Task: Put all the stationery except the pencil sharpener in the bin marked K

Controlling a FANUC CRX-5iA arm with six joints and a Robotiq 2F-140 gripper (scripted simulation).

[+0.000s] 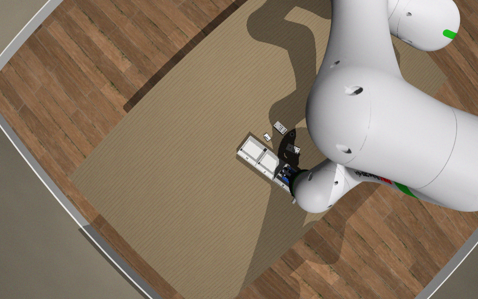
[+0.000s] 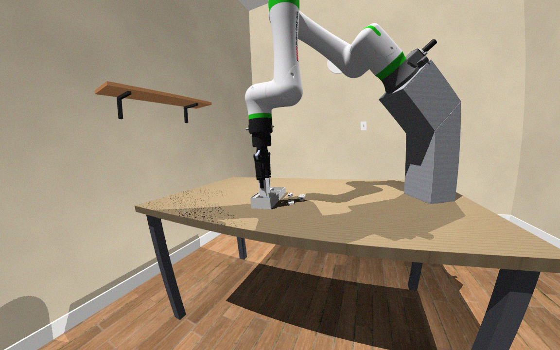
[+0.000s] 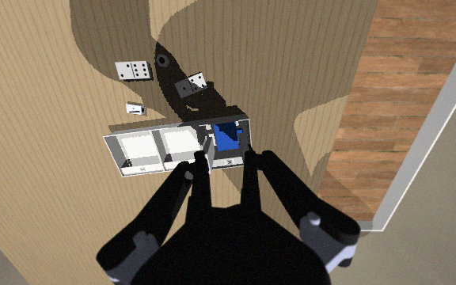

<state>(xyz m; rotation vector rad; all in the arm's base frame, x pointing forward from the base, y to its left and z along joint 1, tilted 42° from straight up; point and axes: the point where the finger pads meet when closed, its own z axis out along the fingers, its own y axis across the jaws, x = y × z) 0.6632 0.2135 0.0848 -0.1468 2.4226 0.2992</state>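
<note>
Right now the blue note pad is 60 mm below my hand. The rest, counted from my hand: grey bin 80 mm to the right, 60 mm below, 30 mm ahead; white eraser 70 mm below, 10 mm to the right; small dark ring 110 mm to the right, 110 mm behind, 80 mm below.
</note>
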